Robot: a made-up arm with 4 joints. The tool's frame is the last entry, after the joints. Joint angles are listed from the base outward.
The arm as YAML. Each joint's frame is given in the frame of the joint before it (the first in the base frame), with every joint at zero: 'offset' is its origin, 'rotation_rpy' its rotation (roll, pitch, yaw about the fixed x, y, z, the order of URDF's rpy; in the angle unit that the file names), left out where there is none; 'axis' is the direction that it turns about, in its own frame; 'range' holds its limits. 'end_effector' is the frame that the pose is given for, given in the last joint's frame.
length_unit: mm
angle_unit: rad
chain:
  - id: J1
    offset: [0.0, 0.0, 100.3]
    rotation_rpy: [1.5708, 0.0, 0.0]
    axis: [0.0, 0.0, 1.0]
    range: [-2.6, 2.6]
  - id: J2
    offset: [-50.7, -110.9, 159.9]
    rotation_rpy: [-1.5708, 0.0, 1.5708]
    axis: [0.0, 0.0, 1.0]
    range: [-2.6, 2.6]
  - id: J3
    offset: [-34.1, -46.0, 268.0]
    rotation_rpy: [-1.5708, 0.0, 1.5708]
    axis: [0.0, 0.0, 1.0]
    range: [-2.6, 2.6]
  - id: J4
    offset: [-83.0, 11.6, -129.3]
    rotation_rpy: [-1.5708, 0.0, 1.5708]
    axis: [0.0, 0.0, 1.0]
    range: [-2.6, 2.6]
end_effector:
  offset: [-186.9, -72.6, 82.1]
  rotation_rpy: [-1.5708, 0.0, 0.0]
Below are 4 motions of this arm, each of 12 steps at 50 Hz.
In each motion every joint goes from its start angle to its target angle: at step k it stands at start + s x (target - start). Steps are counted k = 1, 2, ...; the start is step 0. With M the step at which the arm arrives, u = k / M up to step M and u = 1 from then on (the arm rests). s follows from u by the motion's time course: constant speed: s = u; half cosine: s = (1 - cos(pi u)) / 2; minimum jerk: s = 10 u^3 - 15 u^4 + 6 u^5.
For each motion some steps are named. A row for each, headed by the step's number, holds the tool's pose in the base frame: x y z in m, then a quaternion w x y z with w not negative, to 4 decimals.
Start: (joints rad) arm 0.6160 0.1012 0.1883 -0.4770
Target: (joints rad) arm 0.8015 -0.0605 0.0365 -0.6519
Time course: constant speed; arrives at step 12
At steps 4, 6, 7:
4: -0.4257 -0.3376 -0.2094 0.9947 0.0198 -0.0726 -0.0700
6: -0.4131 -0.3464 -0.2186 0.9957 0.0252 -0.0725 -0.0512
7: -0.4066 -0.3509 -0.2231 0.9961 0.0275 -0.0726 -0.0417

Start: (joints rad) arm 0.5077 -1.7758 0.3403 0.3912
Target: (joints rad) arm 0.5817 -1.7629 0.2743 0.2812
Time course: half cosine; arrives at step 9
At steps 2, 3, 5, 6, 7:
2: -0.3082 -0.0875 -0.3704 0.6171 0.7700 -0.1538 -0.0516
3: -0.3036 -0.0897 -0.3752 0.6170 0.7703 -0.1559 -0.0395
5: -0.2914 -0.0953 -0.3871 0.6167 0.7704 -0.1612 -0.0090
6: -0.2852 -0.0981 -0.3927 0.6166 0.7700 -0.1637 0.0058
7: -0.2801 -0.1004 -0.3973 0.6165 0.7695 -0.1658 0.0178

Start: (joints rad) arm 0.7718 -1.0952 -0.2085 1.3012
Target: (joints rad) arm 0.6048 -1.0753 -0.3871 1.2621
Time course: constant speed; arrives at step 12
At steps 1, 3, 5, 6, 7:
1: 0.0485 -0.1591 -0.3172 0.3889 0.5234 -0.7568 -0.0461
3: 0.0383 -0.1590 -0.3151 0.3952 0.5241 -0.7534 -0.0388
5: 0.0283 -0.1588 -0.3127 0.4013 0.5250 -0.7499 -0.0315
6: 0.0233 -0.1587 -0.3114 0.4044 0.5255 -0.7480 -0.0278
7: 0.0183 -0.1585 -0.3101 0.4074 0.5260 -0.7461 -0.0241

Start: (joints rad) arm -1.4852 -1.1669 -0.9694 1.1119
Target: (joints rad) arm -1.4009 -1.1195 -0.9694 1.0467
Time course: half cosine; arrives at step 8
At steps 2, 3, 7, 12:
2: -0.3034 -0.1226 0.2585 0.7745 0.5097 -0.1146 -0.3567
3: -0.3074 -0.1248 0.2553 0.7759 0.5141 -0.1140 -0.3474
7: -0.3230 -0.1343 0.2418 0.7813 0.5302 -0.1116 -0.3098
12: -0.3238 -0.1349 0.2409 0.7816 0.5311 -0.1114 -0.3075

